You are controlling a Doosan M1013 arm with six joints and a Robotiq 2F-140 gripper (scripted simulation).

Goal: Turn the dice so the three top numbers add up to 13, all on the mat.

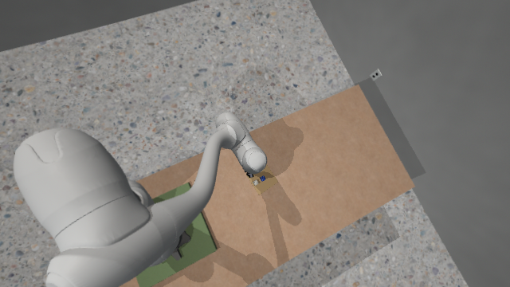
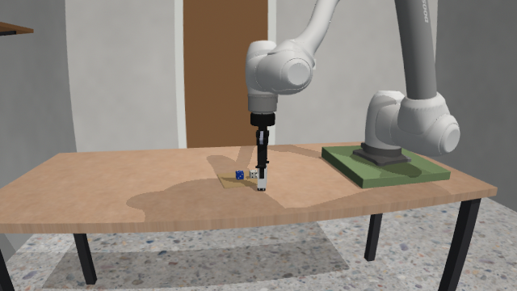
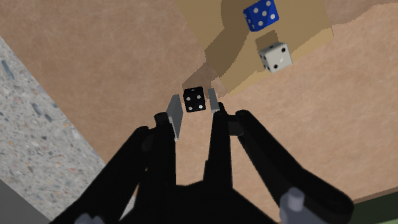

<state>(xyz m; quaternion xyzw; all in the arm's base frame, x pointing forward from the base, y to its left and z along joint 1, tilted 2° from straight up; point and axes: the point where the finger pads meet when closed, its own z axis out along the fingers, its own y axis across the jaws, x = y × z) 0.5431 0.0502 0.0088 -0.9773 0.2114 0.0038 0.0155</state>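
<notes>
The black die lies 30 mm below my hand. The rest, counted from my hand: white die 110 mm to the right, 30 mm below, 10 mm behind; blue die 110 mm to the right, 40 mm ahead, 30 mm below; tan mat 110 mm to the right, 40 mm below, 40 mm ahead.
</notes>
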